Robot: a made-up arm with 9 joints. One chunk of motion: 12 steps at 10 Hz.
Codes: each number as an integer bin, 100 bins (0 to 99) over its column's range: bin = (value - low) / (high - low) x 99, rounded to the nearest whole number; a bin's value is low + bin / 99 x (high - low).
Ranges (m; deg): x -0.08..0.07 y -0.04..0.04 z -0.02..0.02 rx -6..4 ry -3..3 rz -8..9
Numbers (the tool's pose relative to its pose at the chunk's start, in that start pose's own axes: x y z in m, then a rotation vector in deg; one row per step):
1: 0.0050 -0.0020 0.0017 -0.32 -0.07 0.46
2: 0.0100 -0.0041 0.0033 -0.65 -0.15 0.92
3: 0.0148 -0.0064 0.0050 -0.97 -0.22 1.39
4: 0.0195 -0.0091 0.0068 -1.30 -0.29 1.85
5: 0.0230 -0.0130 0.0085 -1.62 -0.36 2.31
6: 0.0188 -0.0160 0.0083 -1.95 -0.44 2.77
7: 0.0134 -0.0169 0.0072 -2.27 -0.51 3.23
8: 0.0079 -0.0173 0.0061 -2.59 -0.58 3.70
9: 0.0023 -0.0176 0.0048 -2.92 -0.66 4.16
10: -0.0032 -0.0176 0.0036 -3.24 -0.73 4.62
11: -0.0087 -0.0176 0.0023 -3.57 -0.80 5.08
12: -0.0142 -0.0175 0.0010 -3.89 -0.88 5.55
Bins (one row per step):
1: 56 47 54 56 48 49
2: 59 44 58 53 47 52
3: 63 42 62 50 46 55
4: 66 38 66 47 45 57
5: 68 33 71 43 44 60
6: 65 30 70 40 42 63
7: 62 29 67 37 41 65
8: 58 28 65 34 40 68
9: 54 28 61 30 39 71
10: 51 28 58 27 37 73
11: 47 28 55 24 36 76
12: 43 28 52 21 35 79

